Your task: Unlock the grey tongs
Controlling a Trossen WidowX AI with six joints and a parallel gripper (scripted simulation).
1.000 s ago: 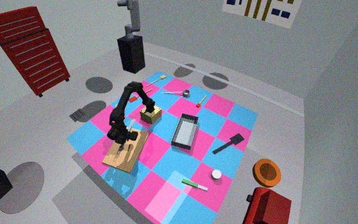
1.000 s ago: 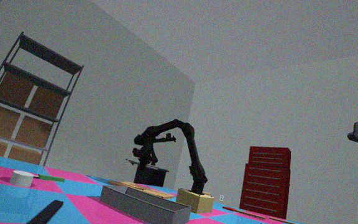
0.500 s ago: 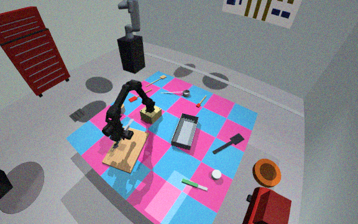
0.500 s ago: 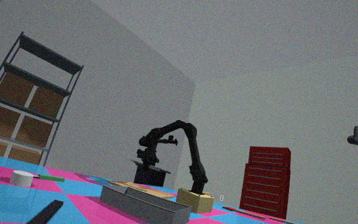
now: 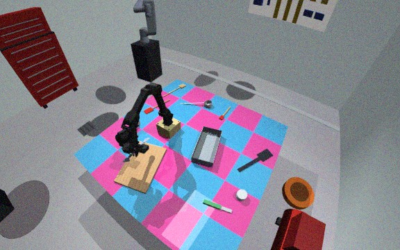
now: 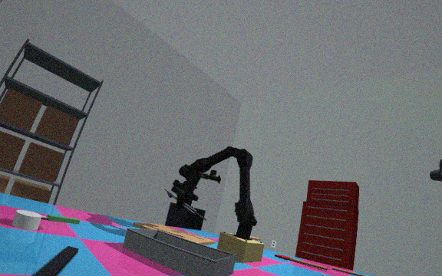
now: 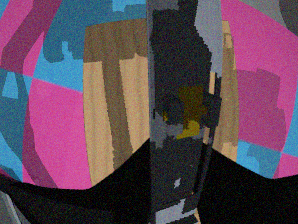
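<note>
My gripper tip is now 50 mm below the yellow lock piece and 20 mm to the left of it. Round my gripper tip: roasting tin (390 mm to the left, 320 mm ahead, 110 mm below); then wooden board (130 mm below, 20 mm to the left); then tan cylinder (320 mm behind, 300 mm to the left, 100 mm below).
</note>
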